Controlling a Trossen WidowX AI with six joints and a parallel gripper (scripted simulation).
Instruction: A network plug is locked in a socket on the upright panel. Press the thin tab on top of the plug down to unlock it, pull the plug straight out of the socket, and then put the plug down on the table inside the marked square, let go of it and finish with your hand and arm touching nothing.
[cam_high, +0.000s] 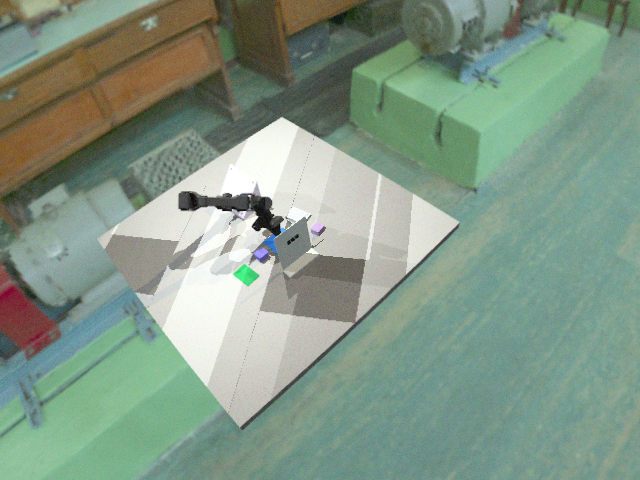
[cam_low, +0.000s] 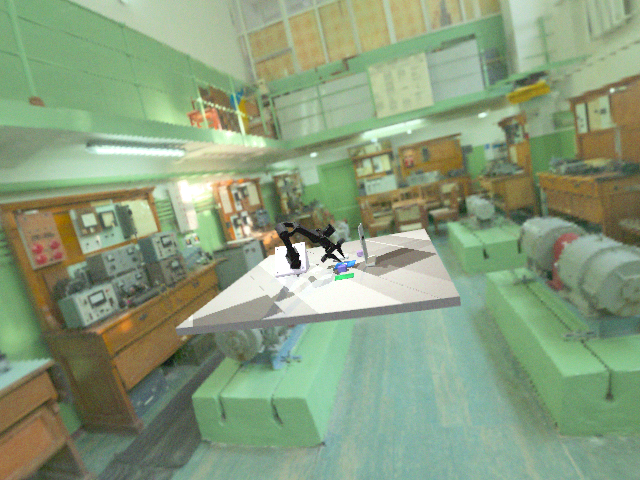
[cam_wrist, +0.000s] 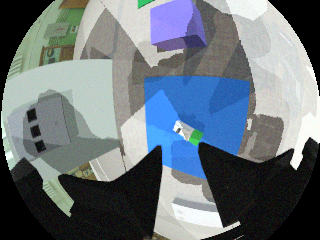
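Now: the green plug 30 mm below my gripper tip and 10 mm ahead of it. Also, from my gripper tip: flat blue square (30 mm below, 10 mm ahead); upright grey panel (160 mm ahead, 70 mm above, 10 mm to the right).
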